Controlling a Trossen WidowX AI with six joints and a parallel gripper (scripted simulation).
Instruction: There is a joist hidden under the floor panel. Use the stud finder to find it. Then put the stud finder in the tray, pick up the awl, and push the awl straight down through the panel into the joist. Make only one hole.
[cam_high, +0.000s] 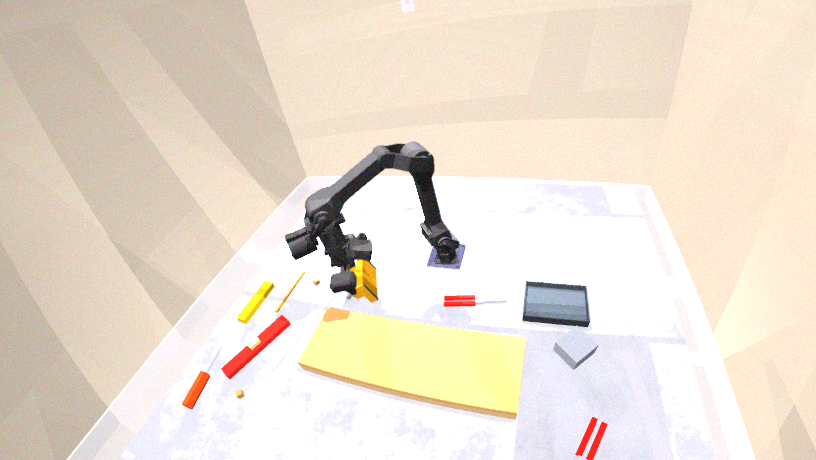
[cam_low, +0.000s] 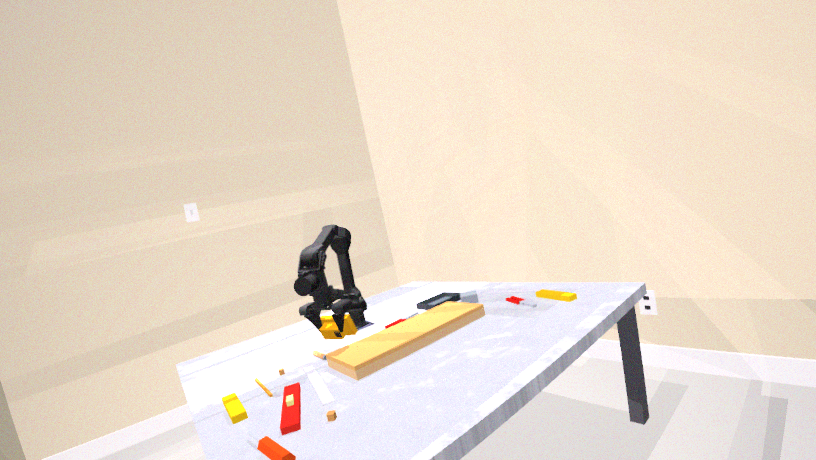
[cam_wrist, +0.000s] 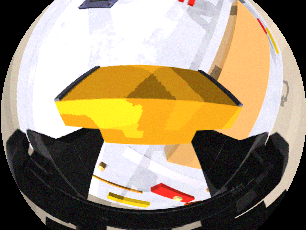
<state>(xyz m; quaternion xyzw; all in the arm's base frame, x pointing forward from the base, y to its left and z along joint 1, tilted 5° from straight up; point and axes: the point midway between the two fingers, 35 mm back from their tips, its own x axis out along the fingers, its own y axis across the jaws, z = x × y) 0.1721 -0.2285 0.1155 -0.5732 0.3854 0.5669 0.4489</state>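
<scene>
The stud finder lies 10 mm ahead of my gripper tip and 10 mm to the left of it. Round my gripper tip: square light (30 mm ahead, 10 mm below); thin orange stick (10 mm behind, 250 mm to the right, 70 mm below); awl (20 mm behind, 40 mm to the right, 70 mm below).
</scene>
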